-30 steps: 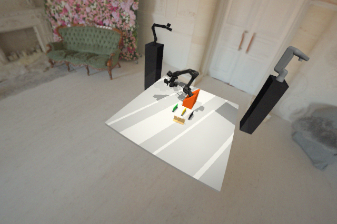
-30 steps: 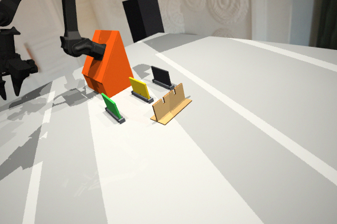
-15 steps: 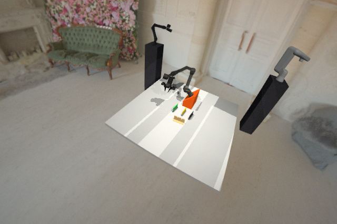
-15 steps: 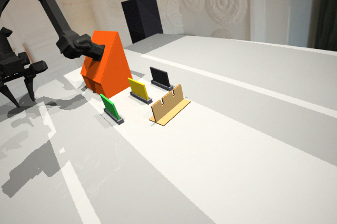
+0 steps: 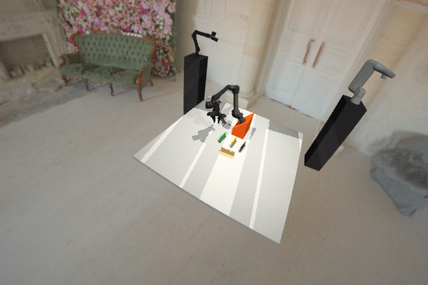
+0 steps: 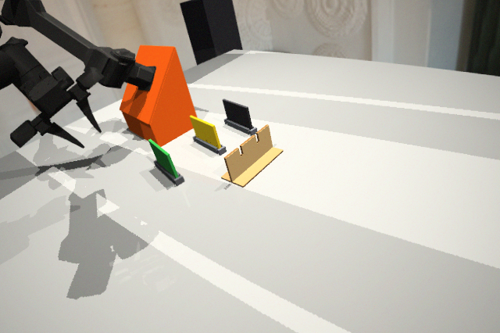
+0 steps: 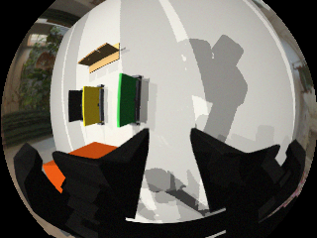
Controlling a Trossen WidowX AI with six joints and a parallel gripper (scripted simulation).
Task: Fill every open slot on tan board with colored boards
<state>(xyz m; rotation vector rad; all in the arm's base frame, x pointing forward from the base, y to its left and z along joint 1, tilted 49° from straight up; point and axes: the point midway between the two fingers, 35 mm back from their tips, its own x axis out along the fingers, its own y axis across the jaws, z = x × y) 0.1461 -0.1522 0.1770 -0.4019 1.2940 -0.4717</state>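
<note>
The green board lies 4 cm ahead of my gripper tip, 10 cm to the left of it and 11 cm below it. From my gripper tip the other things lie so: tan board 19 cm ahead, 21 cm to the left, 11 cm below; then yellow board 4 cm ahead, 22 cm to the left, 11 cm below; then black board 6 cm ahead, 32 cm to the left, 11 cm below.
</note>
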